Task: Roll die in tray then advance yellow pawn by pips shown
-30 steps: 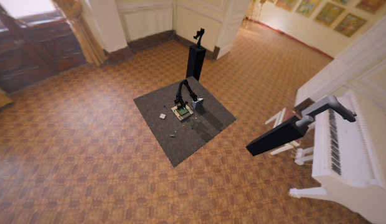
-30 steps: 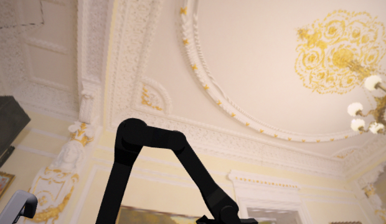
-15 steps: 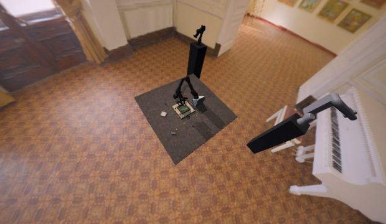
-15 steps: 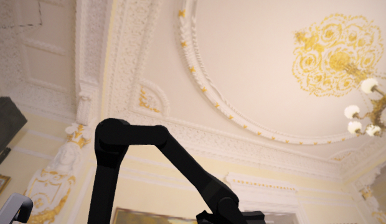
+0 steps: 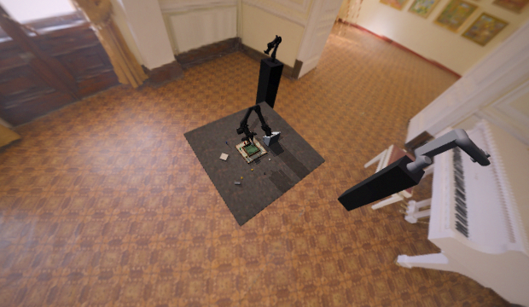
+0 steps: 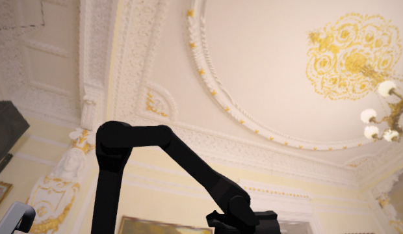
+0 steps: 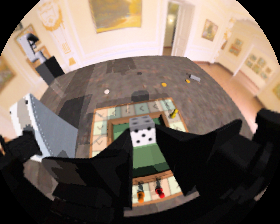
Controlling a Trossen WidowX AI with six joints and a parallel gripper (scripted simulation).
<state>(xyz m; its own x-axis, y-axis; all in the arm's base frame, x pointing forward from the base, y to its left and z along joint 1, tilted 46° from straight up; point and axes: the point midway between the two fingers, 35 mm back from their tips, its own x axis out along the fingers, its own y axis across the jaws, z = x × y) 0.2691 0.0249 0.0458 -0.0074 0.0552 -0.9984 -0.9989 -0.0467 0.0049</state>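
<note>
Right now my gripper tip is right at the white die. Round my gripper tip: yellow pawn (110 mm ahead, 70 mm to the left, 100 mm below); green tray (120 mm below); green pawn (120 mm ahead, 70 mm to the right, 100 mm below).
</note>
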